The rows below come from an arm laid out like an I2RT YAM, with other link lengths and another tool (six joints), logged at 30 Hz.
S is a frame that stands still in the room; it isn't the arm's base.
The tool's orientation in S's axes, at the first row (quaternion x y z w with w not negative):
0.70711 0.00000 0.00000 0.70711
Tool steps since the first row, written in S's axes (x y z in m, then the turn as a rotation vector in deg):
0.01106 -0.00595 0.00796 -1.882 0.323 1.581
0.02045 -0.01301 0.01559 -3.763 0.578 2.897
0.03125 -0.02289 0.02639 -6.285 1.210 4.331
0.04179 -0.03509 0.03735 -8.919 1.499 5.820
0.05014 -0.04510 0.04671 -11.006 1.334 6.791
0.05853 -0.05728 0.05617 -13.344 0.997 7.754
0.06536 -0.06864 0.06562 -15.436 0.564 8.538
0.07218 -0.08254 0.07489 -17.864 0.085 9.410
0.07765 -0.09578 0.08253 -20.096 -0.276 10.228
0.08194 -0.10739 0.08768 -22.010 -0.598 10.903
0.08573 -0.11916 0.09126 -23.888 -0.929 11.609
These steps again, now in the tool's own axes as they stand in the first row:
0.01106 0.00796 0.00595 -1.882 1.581 -0.323
0.02045 0.01559 0.01301 -3.763 2.897 -0.578
0.03125 0.02639 0.02289 -6.285 4.331 -1.210
0.04179 0.03735 0.03509 -8.919 5.820 -1.499
0.05014 0.04671 0.04510 -11.006 6.791 -1.334
0.05853 0.05617 0.05728 -13.344 7.754 -0.997
0.06536 0.06562 0.06864 -15.436 8.538 -0.564
0.07218 0.07489 0.08254 -17.864 9.410 -0.085
0.07765 0.08253 0.09578 -20.096 10.228 0.276
0.08194 0.08768 0.10739 -22.010 10.903 0.598
0.08573 0.09126 0.11916 -23.888 11.609 0.929

